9 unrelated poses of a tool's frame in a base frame.
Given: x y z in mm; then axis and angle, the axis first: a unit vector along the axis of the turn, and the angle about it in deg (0 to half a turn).
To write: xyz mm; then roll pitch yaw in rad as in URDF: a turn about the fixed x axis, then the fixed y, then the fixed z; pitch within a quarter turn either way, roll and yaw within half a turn. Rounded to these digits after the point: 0 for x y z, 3 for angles.
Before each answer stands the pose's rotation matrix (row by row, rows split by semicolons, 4 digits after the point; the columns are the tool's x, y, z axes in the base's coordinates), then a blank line. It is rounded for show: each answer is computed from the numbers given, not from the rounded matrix.
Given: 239, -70, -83, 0.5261, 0.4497, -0.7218, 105.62
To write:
0.0820 0.9954 -0.0489; -0.3949 -0.0126 -0.9187; -0.9151 0.0947 0.3920

239, -70, -83, 0.237, 1.156, -1.366
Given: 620, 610, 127, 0.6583, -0.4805, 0.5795, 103.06
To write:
0.3053 -0.9523 -0.0004; 0.1767 0.0571 -0.9826; 0.9357 0.2999 0.1857

620, 610, 127, 1.016, -1.210, 0.525
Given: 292, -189, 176, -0.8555, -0.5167, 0.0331, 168.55
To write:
0.4692 0.8687 -0.1586; 0.8819 -0.4514 0.1360; 0.0465 -0.2037 -0.9779

292, -189, 176, -2.936, -0.047, 1.082
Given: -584, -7, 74, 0.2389, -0.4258, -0.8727, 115.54
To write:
-0.3495 0.6418 -0.6826; -0.9330 -0.1717 0.3163; 0.0858 0.7474 0.6588

-584, -7, 74, 0.848, -0.086, -1.929
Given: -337, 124, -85, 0.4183, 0.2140, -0.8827, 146.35
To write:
-0.5118 0.6532 -0.5581; -0.3251 -0.7485 -0.5780; -0.7952 -0.1144 0.5954

-337, 124, -85, -0.190, 0.919, -2.576
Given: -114, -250, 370, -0.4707, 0.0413, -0.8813, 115.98
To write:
-0.1194 0.7643 0.6337; -0.8202 -0.4356 0.3708; 0.5594 -0.4755 0.6789

-114, -250, 370, -0.611, -0.594, -1.715
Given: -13, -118, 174, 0.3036, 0.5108, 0.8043, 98.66
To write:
-0.0445 -0.6167 0.7859; 0.9736 0.1496 0.1726; -0.2240 0.7728 0.5937

-13, -118, 174, 0.916, 0.226, 1.616
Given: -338, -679, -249, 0.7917, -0.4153, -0.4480, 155.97
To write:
0.2860 -0.4467 -0.8478; -0.8115 -0.5833 0.0336; -0.5095 0.6784 -0.5293

-338, -679, -249, 2.233, 0.535, -1.232
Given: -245, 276, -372, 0.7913, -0.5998, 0.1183, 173.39
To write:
0.2549 -0.9598 0.1176; -0.9326 -0.2762 -0.2325; 0.2557 -0.0504 -0.9655

-245, 276, -372, -3.089, -0.259, -1.304
